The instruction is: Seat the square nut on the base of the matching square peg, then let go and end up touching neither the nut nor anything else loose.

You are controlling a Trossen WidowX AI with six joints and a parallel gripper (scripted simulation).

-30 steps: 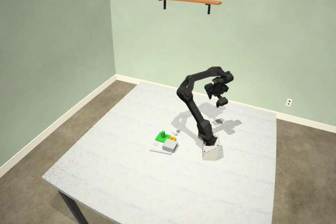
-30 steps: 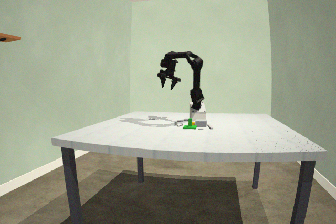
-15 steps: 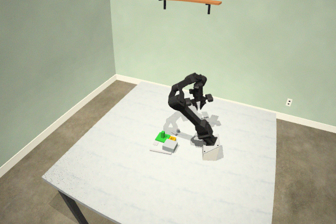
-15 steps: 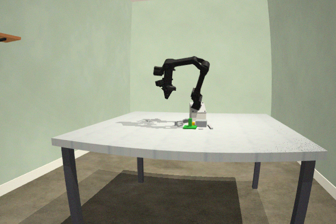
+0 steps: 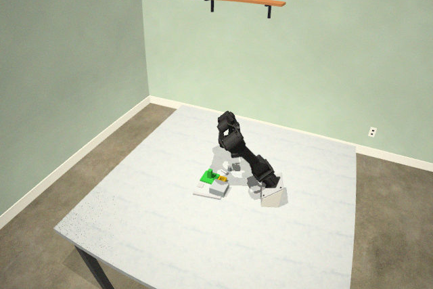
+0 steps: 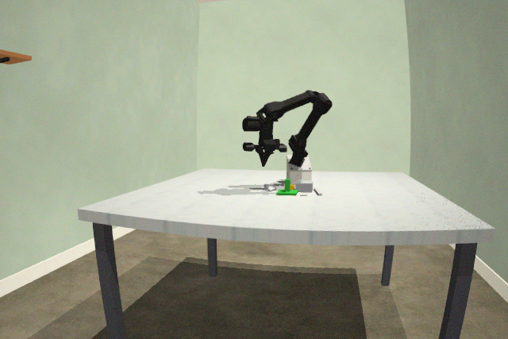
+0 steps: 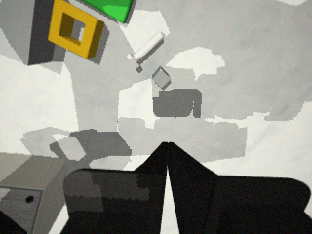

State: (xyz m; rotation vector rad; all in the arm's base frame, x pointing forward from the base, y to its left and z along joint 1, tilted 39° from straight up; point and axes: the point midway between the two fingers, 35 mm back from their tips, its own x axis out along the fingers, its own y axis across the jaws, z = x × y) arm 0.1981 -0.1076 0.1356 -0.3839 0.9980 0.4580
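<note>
The grey block lies 18 cm to the left of my hand, 11 cm below it and 3 cm behind it. The rest, counted from my hand: white strip: 25 cm to the left, 13 cm below, 1 cm behind; then small grey cube: 12 cm below, 2 cm to the left, 2 cm ahead; then small white tile: 21 cm to the left, 13 cm below, 6 cm ahead.
</note>
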